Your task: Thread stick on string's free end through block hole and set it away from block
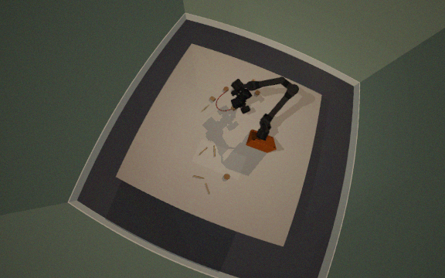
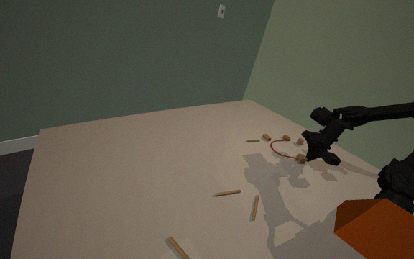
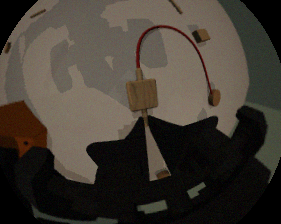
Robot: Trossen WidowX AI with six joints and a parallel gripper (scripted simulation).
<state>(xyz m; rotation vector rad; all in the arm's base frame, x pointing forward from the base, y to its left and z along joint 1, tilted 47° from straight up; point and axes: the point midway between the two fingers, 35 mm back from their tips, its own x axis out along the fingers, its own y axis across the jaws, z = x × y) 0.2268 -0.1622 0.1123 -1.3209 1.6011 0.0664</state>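
Right now the small wooden block is 2 cm ahead of my gripper tip, 3 cm to the left of it and 1 cm above it. Round my gripper tip: thin wooden stick: 3 cm ahead, 3 cm to the left, 1 cm above; then round button: 14 cm ahead, 11 cm to the right.
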